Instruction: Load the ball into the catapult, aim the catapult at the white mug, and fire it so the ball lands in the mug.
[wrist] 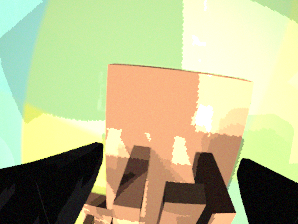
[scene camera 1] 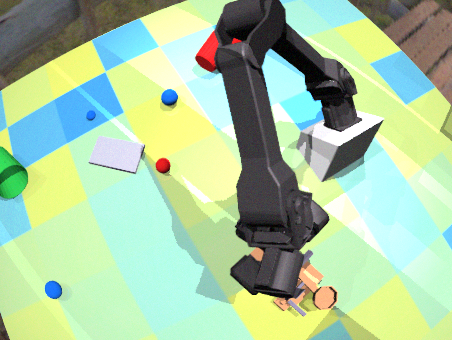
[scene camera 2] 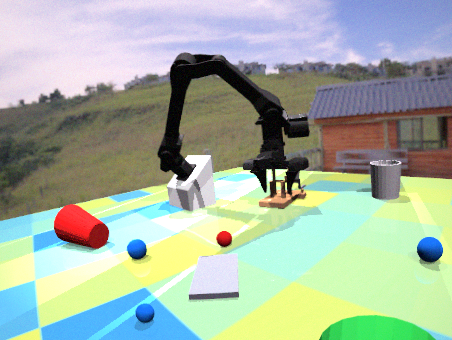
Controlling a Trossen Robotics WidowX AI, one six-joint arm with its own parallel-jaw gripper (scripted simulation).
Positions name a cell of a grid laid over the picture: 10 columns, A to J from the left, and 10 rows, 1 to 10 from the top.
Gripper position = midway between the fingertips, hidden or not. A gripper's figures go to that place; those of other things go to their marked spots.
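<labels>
The gripper (scene camera 2: G6) is 78 cm from the lens, while a mug (scene camera 2: I6) stands 79 cm from the lens.
</labels>
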